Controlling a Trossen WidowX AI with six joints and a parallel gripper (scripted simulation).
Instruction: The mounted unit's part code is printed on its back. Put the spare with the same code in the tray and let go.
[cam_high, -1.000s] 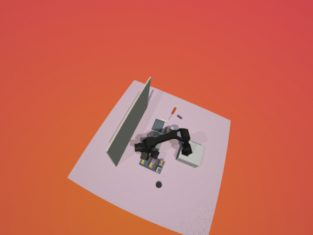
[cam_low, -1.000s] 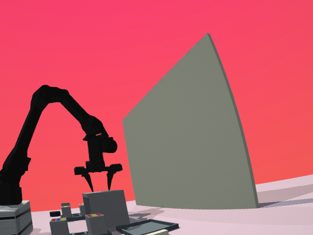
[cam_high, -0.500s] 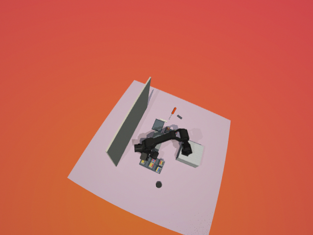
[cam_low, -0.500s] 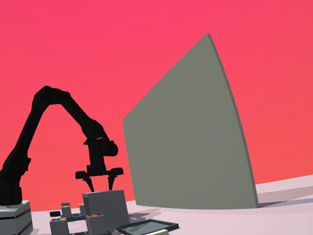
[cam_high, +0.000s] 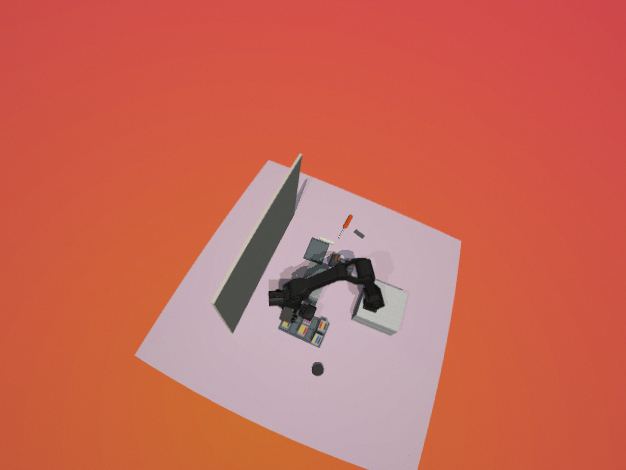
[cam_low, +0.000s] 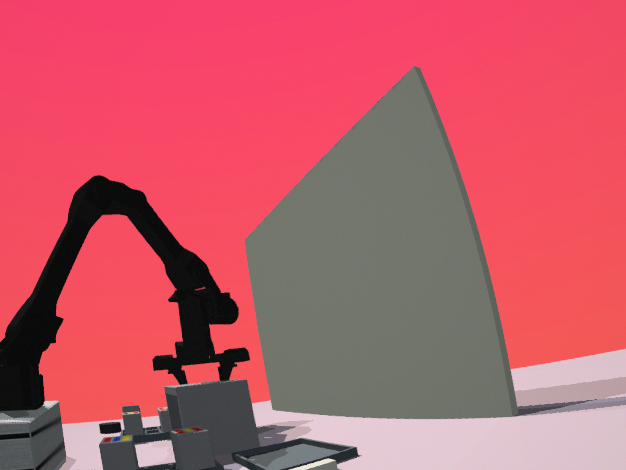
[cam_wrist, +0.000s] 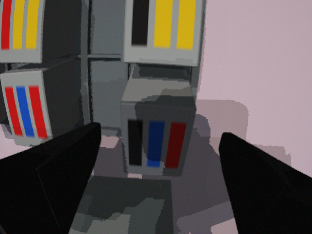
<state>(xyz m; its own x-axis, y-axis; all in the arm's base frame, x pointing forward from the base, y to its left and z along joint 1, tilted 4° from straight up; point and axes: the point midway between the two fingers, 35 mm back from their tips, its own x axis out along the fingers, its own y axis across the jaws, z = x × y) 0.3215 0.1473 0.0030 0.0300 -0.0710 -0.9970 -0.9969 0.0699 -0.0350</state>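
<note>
Now: the dark tray 350 mm to the right of my gripper tip and 50 mm below it. Round my gripper tip: tall grey-green panel: 200 mm ahead, 160 mm to the right, 170 mm above; mounted unit: 40 mm behind, 150 mm to the right, 10 mm below; black disc: 200 mm behind, 200 mm to the left, 50 mm below.
</note>
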